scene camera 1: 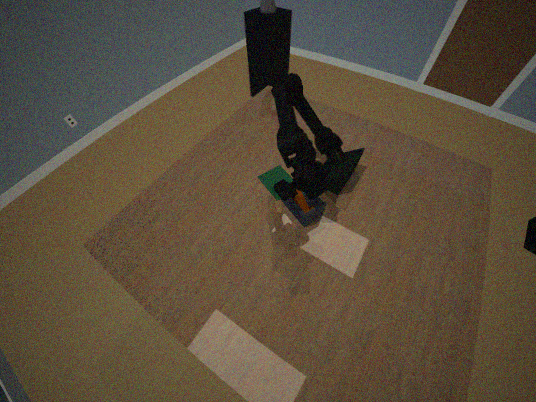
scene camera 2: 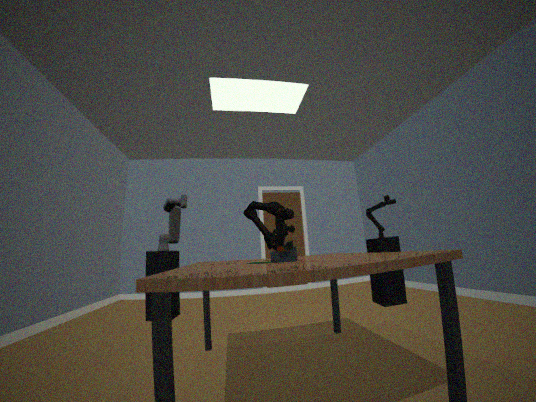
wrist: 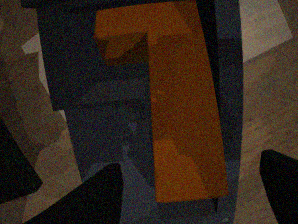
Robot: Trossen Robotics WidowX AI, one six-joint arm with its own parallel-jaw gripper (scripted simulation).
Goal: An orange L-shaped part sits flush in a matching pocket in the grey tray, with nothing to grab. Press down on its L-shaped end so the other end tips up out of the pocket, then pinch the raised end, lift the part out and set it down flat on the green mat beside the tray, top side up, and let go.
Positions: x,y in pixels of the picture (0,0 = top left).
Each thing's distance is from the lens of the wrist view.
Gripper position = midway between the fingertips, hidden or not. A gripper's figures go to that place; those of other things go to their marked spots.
my gripper (wrist: pixel 192 168): 10 cm
orange L-shaped part (wrist: pixel 189 163): 10 cm
